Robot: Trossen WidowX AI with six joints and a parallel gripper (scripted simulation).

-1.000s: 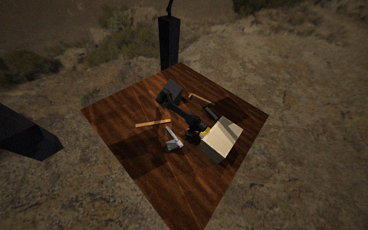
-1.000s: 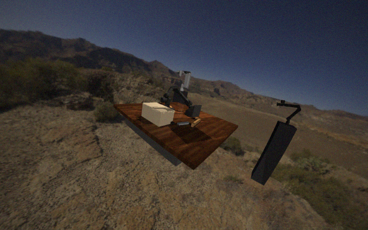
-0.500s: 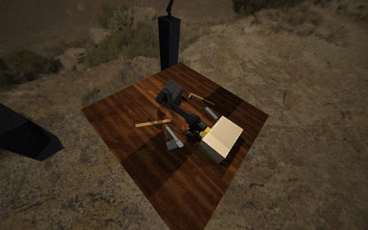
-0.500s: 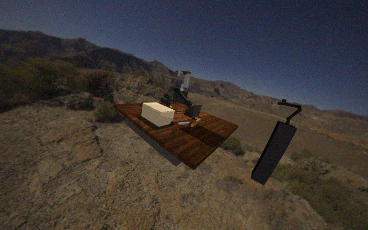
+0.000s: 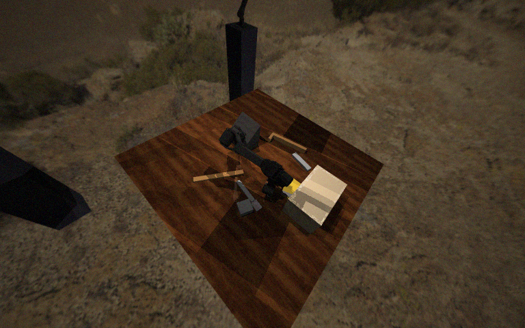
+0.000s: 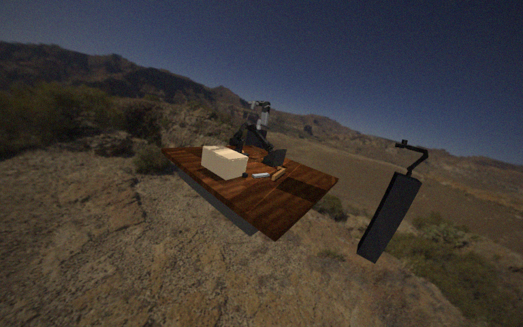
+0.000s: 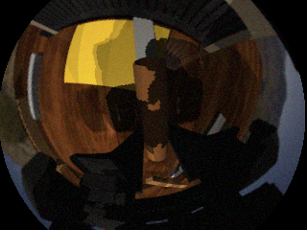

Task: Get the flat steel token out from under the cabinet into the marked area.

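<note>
My gripper tip is now 130 mm to the left of the grey scraper and 40 mm past it. The rest, counted from my gripper tip: steel token 230 mm ahead, 120 mm to the left; then grey block 200 mm to the right, 20 mm behind, 10 mm above; then grey bar 310 mm to the left, 20 mm ahead.
</note>
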